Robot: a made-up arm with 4 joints.
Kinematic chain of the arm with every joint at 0, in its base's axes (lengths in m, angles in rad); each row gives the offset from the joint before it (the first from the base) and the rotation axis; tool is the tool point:
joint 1: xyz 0 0 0.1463 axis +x
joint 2: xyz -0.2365 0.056 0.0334 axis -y
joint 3: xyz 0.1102 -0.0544 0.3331 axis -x
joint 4: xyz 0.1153 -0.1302 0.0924 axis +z
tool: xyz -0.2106 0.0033 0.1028
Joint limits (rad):
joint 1: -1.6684..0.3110
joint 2: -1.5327..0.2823
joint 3: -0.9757..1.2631
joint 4: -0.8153..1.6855
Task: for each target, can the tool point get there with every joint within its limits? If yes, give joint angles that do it. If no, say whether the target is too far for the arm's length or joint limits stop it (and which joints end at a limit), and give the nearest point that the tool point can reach.
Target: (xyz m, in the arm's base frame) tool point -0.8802 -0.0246 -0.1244
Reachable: no: joint limits stop it (at a limit: joint 1, joint 2, joint 3) | nearest point -0.3248 0.4397 -0.0722 | short by 0.726 m
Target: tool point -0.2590 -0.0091 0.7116
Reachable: yes | joints -0.1693 0.0773 -0.0583 -0.1541
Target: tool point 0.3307 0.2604 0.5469
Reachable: yes | joints -0.7173 -0.7153 0.8435 1.1676
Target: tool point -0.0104 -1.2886 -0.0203
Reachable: no: too far | nearest point 0.0615 -0.4335 0.0903 | short by 0.865 m
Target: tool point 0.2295 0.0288 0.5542
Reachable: yes | joints -1.0045 -0.9102 -0.0983 1.0639
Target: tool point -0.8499 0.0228 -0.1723
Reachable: no: joint limits stop it (at a limit: joint 1, joint 2, joint 3) | nearest point -0.3257 0.4408 -0.0719 | short by 0.678 m
